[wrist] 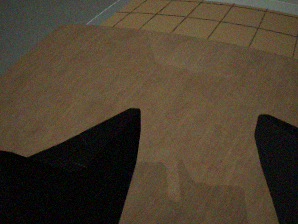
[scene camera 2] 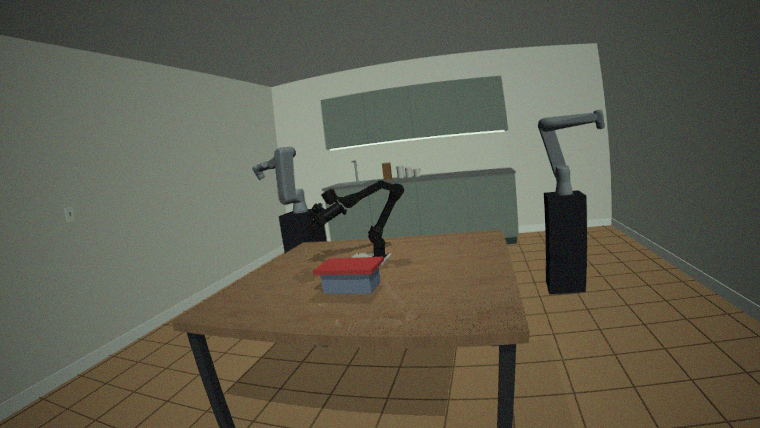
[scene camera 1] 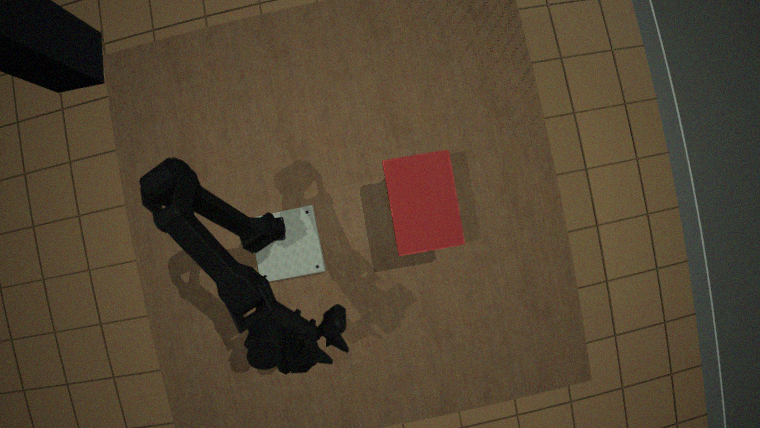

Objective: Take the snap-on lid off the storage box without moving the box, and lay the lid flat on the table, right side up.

A red lid shows in scene camera 2 and in scene camera 1; in the wrist view it is out of frame. A storage box shows in scene camera 2 (353,283); in the wrist view it is out of frame. The same spot on the red lid: (scene camera 1: 422,194) is (scene camera 2: 354,263).
